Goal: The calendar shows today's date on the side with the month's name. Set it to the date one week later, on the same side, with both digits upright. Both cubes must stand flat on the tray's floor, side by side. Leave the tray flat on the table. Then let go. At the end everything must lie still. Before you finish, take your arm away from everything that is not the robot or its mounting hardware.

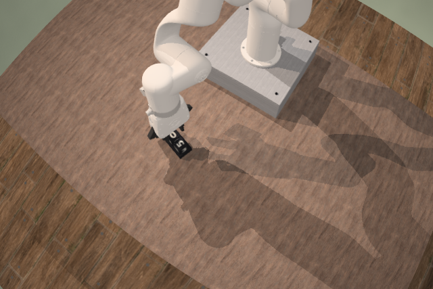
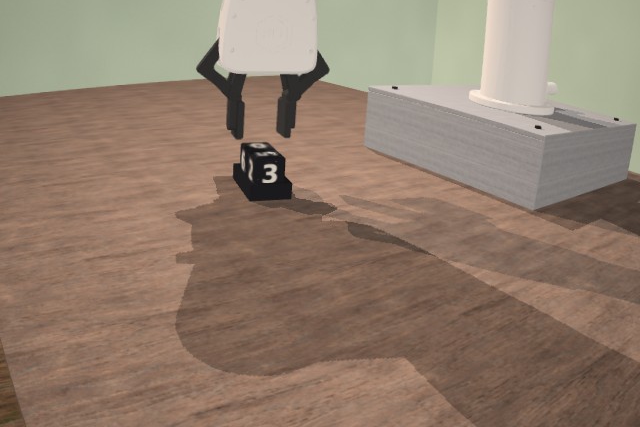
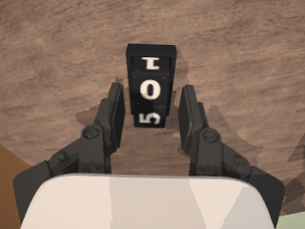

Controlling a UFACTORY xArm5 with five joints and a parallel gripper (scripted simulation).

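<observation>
Now: hand 5 cm above the cube, 3 cm to the right of it and 1 cm short of it. Round my hand: tray: 6 cm below, 2 cm to the left, 1 cm ahead.
</observation>
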